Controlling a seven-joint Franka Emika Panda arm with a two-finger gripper.
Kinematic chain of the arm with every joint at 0, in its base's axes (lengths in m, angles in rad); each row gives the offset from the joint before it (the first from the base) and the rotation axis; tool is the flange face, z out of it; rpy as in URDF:
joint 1: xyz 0 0 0.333 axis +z
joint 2: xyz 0 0 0 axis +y
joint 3: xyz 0 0 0.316 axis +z
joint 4: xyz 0.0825 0 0 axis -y
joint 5: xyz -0.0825 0 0.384 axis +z
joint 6: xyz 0 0 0 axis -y
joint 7: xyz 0.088 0 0 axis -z
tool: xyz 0 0 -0.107 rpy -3.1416 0 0
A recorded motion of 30 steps. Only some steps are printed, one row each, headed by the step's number.
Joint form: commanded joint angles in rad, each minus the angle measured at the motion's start. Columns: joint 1, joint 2, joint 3, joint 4, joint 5, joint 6, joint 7.
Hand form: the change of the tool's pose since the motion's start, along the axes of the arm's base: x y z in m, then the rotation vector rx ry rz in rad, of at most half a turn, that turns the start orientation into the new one. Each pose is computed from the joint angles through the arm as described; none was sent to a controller.
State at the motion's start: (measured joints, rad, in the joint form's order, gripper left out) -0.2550 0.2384 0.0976 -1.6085 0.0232 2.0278 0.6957
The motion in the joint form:
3: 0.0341 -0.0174 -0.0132 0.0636 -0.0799 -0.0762 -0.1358
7: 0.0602 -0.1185 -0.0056 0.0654 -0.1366 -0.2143 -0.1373
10: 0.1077 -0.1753 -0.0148 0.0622 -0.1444 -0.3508 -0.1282
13: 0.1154 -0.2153 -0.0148 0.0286 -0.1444 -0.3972 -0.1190
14: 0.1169 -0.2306 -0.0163 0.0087 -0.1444 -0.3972 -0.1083
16: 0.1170 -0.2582 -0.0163 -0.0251 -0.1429 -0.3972 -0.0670
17: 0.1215 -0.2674 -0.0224 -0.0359 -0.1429 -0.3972 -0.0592
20: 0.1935 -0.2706 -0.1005 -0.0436 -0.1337 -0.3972 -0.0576
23: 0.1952 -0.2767 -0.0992 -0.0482 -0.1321 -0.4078 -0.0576
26: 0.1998 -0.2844 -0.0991 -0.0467 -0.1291 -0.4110 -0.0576
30: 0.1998 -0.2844 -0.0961 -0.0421 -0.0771 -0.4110 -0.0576
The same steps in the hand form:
3: -0.0023 0.0095 0.0347 -0.1069 0.0106 0.1724
7: -0.0355 0.0313 0.0852 -0.1640 0.0568 0.2079
10: -0.0615 0.0558 0.1042 -0.1625 0.1381 0.2294
13: -0.0781 0.0617 0.1068 -0.1583 0.1773 0.2258
14: -0.0830 0.0623 0.1059 -0.1578 0.1816 0.2155
16: -0.0919 0.0636 0.1051 -0.1536 0.1859 0.1749
17: -0.0949 0.0631 0.1050 -0.1531 0.1873 0.1656
20: -0.0964 0.0601 0.1030 -0.1403 0.1904 0.1589
23: -0.0993 0.0620 0.1032 -0.1378 0.1990 0.1615
26: -0.1015 0.0650 0.1078 -0.1361 0.1924 0.1655
30: -0.1009 0.0720 0.1096 -0.0856 0.1805 0.1709

